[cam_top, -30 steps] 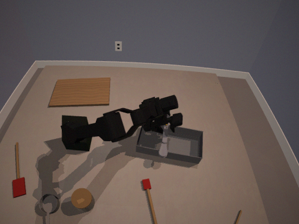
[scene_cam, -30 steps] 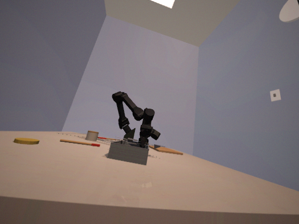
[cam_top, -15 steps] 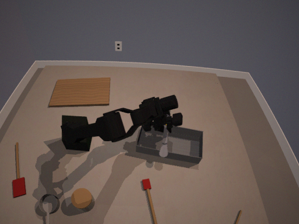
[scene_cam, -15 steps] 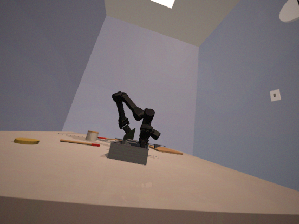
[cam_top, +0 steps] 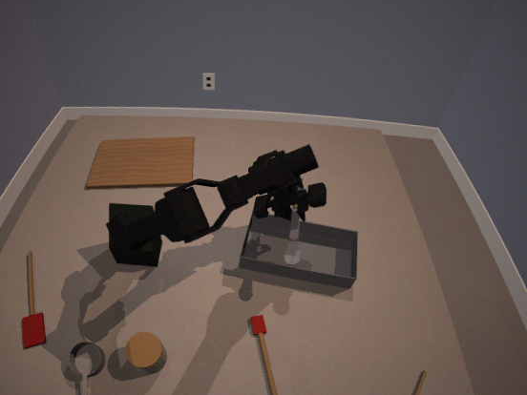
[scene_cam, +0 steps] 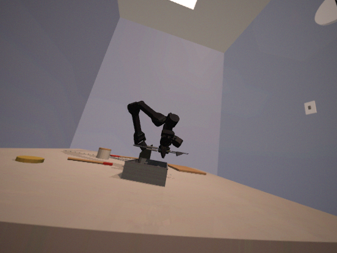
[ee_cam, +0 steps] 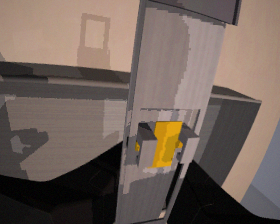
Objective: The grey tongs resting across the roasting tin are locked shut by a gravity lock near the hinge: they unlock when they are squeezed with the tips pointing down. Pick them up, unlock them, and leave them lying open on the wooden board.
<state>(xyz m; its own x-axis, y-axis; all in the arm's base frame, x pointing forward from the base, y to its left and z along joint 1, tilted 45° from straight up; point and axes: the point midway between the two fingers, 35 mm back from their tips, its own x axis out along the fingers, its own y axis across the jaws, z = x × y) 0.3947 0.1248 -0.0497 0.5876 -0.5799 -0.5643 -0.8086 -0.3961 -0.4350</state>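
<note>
The yellow lock piece lies 20 mm behind my gripper tip, 30 mm to the left of it and 30 mm above it. From my gripper tip the other things lie so: grey roasting tin (10 mm ahead, 50 mm to the right, 60 mm below); then wooden board (540 mm behind, 230 mm to the left, 80 mm below).
</note>
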